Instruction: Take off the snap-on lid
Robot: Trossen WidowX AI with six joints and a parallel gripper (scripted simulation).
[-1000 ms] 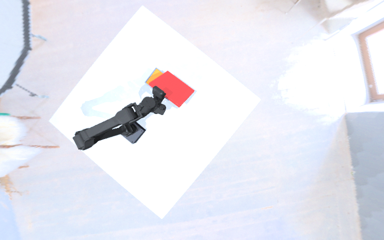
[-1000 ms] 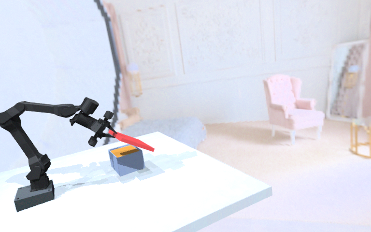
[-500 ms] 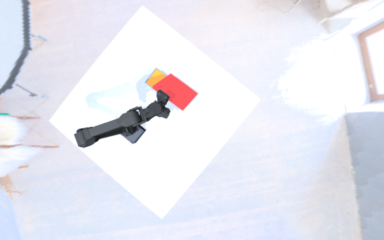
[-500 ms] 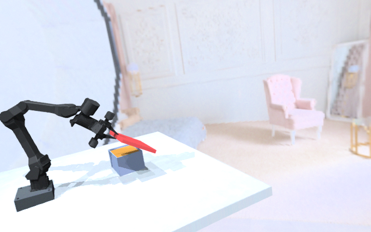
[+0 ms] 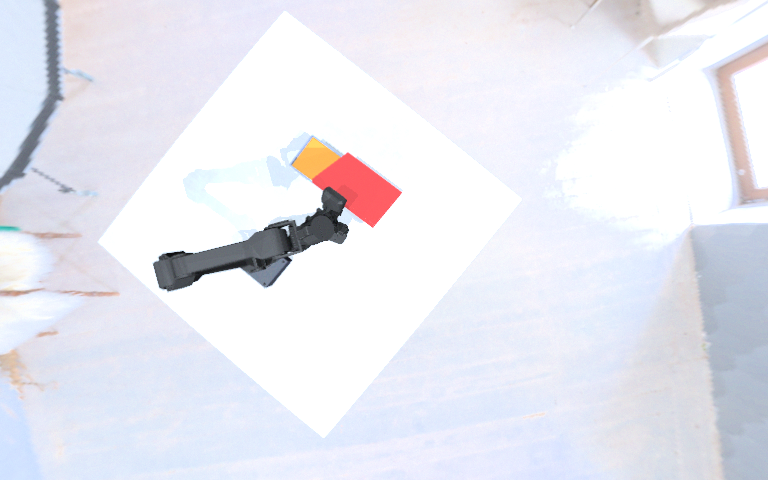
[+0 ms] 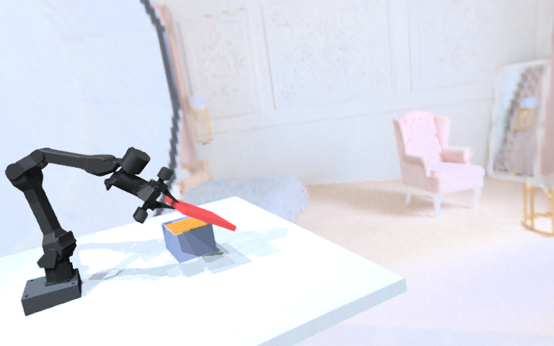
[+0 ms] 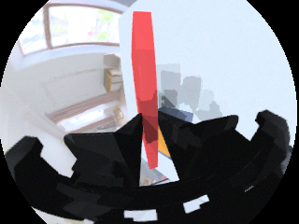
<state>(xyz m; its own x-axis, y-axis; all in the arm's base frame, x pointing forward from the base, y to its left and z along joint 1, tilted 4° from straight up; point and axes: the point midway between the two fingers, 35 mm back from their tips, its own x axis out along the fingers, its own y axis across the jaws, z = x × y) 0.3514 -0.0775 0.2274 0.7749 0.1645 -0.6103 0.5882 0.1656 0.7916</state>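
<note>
The red lid lies 7 cm ahead of my gripper tip, 2 cm to the left of it and 4 cm below it. From my gripper tip the other things lie so: blue-grey storage box: 2 cm ahead, 19 cm to the left, 18 cm below.
</note>
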